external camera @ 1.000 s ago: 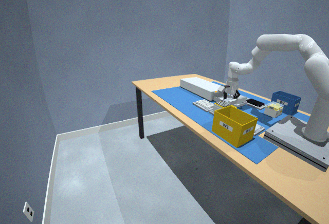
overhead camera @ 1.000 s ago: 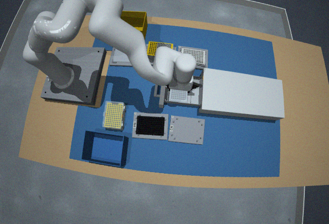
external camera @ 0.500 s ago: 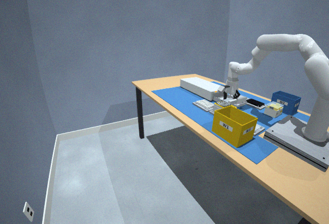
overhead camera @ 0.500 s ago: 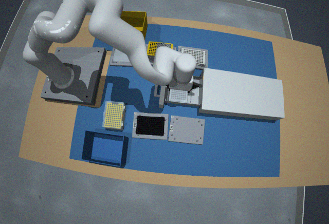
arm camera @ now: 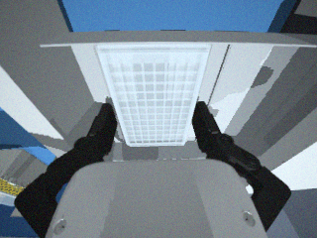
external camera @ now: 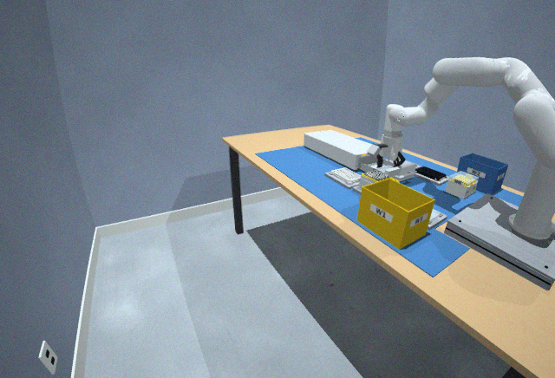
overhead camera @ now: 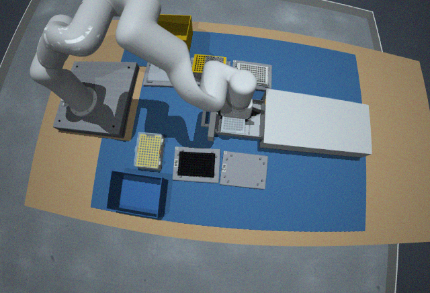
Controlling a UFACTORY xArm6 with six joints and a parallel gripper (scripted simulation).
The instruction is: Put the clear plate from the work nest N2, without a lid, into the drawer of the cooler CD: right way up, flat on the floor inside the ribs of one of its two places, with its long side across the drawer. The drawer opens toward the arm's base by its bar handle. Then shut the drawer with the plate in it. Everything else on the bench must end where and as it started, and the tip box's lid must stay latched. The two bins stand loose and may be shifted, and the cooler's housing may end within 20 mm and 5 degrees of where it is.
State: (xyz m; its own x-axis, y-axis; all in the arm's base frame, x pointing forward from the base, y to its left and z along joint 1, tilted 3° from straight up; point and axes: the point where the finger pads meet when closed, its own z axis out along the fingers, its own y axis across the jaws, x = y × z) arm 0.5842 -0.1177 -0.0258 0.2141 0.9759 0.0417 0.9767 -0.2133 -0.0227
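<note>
My hand is 1 cm above the clear plate. From my hand the other things lie so: cooler drawer: 3 cm ahead, 1 cm to the right, 1 cm below; grey work nest N2: 20 cm to the right, 3 cm below, 2 cm ahead; white well plate: 17 cm to the left, 10 cm ahead, 2 cm below.
</note>
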